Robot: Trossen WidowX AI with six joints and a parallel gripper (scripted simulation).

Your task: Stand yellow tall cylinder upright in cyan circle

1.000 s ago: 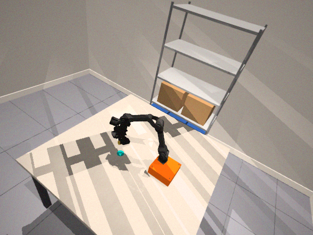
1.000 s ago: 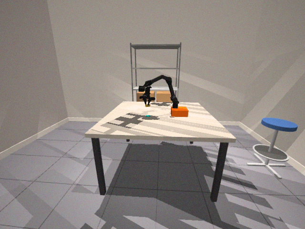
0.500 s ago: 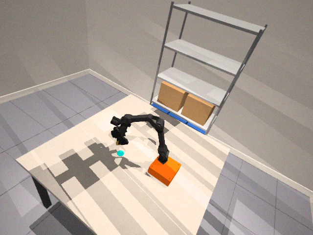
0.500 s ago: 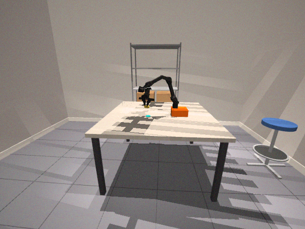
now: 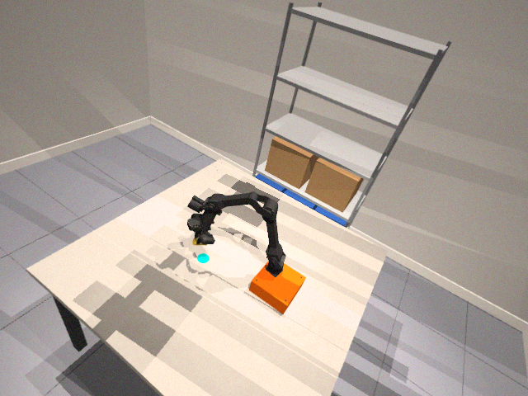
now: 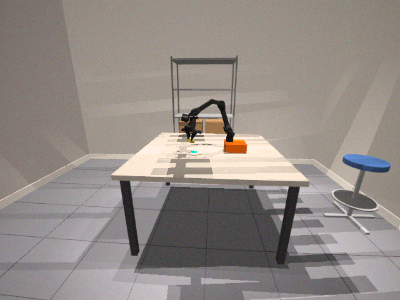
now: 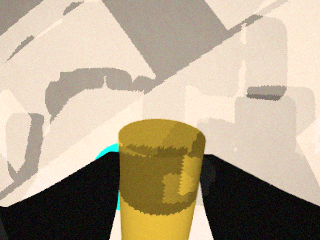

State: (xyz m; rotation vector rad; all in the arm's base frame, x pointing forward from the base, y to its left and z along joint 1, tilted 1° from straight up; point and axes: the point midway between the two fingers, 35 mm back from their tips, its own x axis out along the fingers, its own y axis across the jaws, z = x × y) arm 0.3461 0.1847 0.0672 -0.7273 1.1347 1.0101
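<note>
Now: the cyan circle 30 mm behind my gripper tip, 20 mm to the right of it and 110 mm below it. The rest, counted from my gripper tip: yellow tall cylinder: 10 mm behind, 20 mm to the right, 10 mm below.
</note>
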